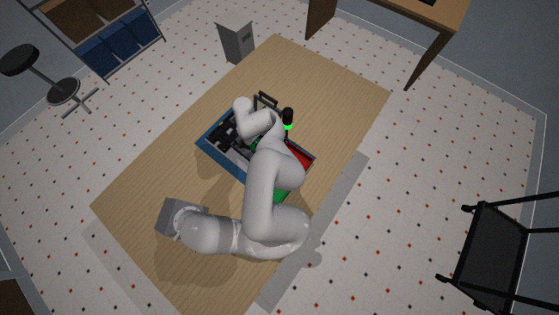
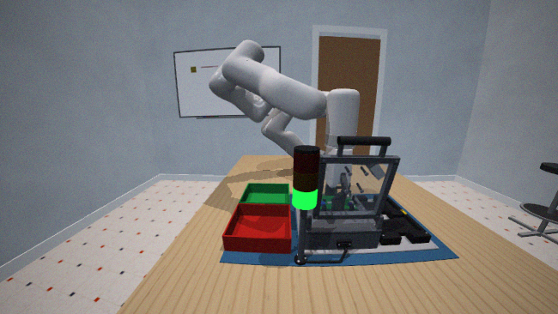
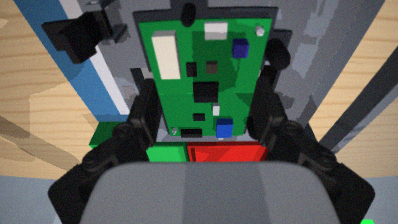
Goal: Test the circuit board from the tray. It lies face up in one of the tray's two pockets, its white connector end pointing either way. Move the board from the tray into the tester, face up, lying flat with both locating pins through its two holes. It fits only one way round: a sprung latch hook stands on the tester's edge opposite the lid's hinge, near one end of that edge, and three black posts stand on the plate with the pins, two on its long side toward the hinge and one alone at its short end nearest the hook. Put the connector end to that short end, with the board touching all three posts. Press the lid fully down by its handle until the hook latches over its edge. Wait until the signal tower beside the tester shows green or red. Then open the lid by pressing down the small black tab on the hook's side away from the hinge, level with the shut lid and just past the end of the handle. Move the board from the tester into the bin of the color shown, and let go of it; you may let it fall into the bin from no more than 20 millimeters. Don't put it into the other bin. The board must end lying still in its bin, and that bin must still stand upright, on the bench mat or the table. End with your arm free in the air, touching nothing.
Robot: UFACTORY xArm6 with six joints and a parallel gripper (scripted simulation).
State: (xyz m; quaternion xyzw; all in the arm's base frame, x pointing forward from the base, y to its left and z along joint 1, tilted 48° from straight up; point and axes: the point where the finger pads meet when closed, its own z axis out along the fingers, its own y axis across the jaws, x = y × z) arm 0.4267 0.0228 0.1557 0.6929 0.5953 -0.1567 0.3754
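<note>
My gripper is now 1 cm above the green circuit board. Also, from my hand: clear lid: 11 cm ahead, 3 cm to the right, 10 cm above; then black latch hook: 5 cm behind, 7 cm to the left, 1 cm above; then plate: 1 cm ahead, 1 cm below.
</note>
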